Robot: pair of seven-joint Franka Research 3 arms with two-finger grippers.
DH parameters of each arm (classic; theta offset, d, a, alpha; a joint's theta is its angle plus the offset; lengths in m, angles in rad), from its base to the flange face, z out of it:
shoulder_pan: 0 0.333 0 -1.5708
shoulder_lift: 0 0 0 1.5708
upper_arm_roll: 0 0.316 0.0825 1.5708
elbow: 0 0 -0.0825 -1.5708
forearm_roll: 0 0.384 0 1.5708
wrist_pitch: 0 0 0.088 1.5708
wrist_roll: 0 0.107 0 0
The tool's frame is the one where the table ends.
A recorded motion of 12 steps. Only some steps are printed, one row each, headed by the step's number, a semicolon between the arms.
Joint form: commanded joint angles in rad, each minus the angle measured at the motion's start. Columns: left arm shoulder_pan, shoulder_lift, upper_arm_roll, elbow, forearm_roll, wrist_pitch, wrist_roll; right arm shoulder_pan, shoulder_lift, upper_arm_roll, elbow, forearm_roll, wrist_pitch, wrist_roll.
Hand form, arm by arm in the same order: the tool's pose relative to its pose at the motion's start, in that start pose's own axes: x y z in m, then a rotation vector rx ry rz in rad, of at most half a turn. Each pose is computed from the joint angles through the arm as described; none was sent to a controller.
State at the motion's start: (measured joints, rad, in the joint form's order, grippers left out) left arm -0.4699 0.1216 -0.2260 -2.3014 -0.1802 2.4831 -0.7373; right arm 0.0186 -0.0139 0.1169 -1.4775 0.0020 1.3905 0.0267
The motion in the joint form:
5: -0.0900 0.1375 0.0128 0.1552 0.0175 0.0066 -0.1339; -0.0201 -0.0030 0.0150 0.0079 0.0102 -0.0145 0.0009
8: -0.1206 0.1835 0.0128 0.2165 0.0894 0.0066 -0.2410; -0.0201 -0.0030 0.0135 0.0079 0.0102 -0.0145 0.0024
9: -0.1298 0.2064 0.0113 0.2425 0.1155 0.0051 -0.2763; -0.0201 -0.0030 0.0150 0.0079 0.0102 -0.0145 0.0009
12: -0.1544 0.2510 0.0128 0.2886 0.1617 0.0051 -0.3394; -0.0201 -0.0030 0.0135 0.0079 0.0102 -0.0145 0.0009
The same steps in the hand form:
5: -0.0029 0.0603 0.0187 -0.0249 -0.0085 -0.0493; -0.0030 0.0013 -0.0038 0.0097 -0.0039 0.0041
8: -0.0066 0.0845 0.0230 -0.0147 0.0219 -0.0717; -0.0029 0.0021 -0.0038 0.0098 -0.0039 0.0071
9: -0.0074 0.0933 0.0268 -0.0098 0.0302 -0.0777; -0.0030 0.0013 -0.0038 0.0097 -0.0039 0.0041
12: -0.0113 0.1098 0.0366 -0.0005 0.0449 -0.0854; -0.0029 0.0021 -0.0038 0.0098 -0.0039 0.0056

